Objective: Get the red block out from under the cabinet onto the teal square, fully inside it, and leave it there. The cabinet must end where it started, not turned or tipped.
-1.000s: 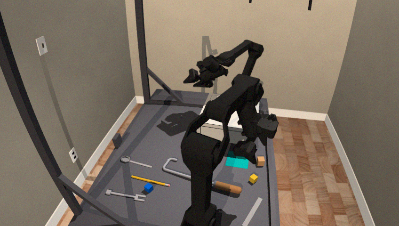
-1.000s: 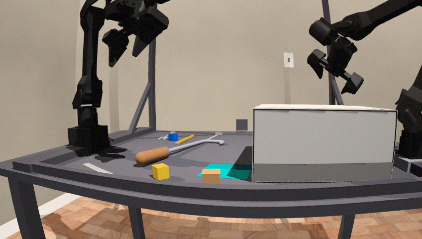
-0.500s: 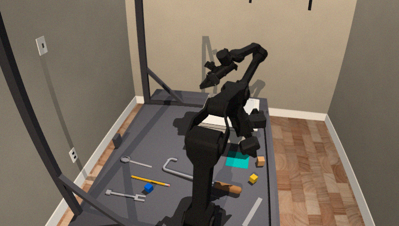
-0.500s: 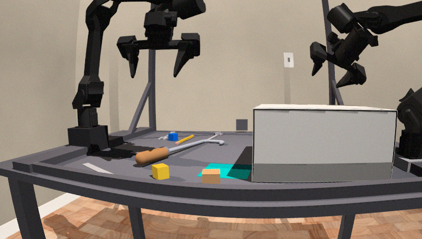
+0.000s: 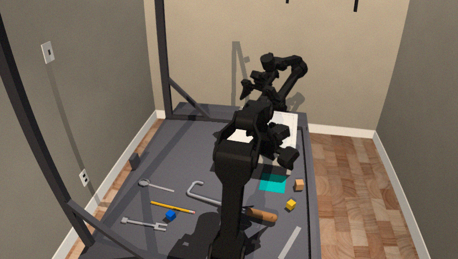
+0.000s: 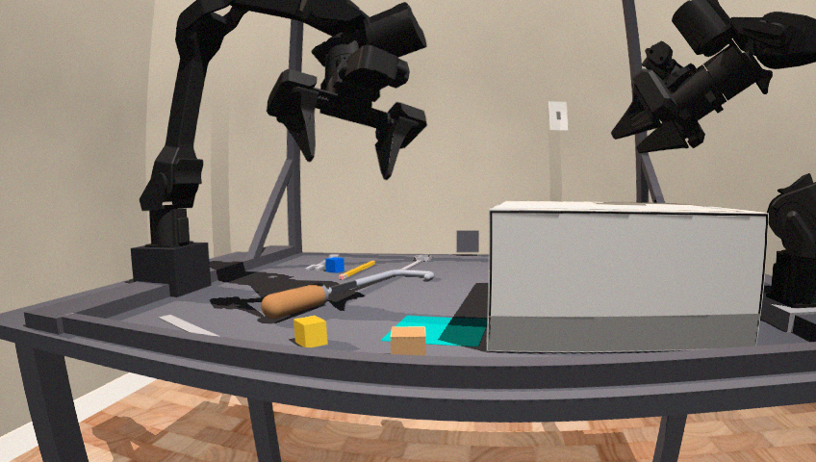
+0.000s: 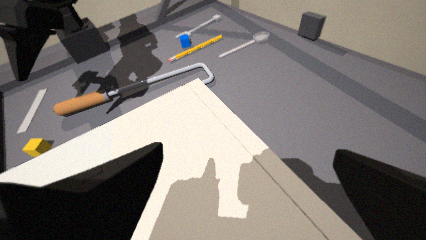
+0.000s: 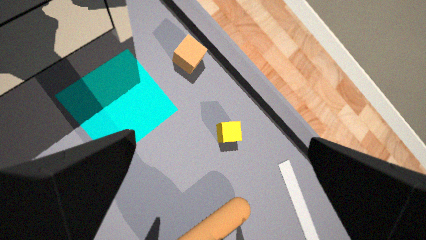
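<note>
The orange-handled tool lies 19 cm below my right hand, 14 cm behind it and 4 cm to the right of it. From my right hand the other things lie so: teal square: 21 cm below, 10 cm to the left, 1 cm behind; then tan block: 19 cm below, 9 cm to the left, 9 cm ahead; then yellow block: 19 cm below, 7 cm ahead, 2 cm to the right.
</note>
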